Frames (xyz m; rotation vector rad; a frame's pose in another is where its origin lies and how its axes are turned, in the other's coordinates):
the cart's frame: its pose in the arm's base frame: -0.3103 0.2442 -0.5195 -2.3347 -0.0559 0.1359
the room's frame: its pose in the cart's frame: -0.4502 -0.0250 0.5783 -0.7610 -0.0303 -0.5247
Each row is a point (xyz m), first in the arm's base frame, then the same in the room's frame.
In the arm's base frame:
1: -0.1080 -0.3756 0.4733
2: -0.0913 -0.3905 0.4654
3: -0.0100 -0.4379 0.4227
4: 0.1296 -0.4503 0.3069
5: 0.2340 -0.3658 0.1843
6: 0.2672 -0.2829 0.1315
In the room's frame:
1: 0.2012 1.2080 -1.3521
2: 0.2066 1.2297 -1.3442
3: 0.2455 1.3142 -1.2992
4: 0.3447 1.4021 -1.1747
5: 0.4649 1.3894 -1.0389
6: 0.5314 1.3384 -0.9778

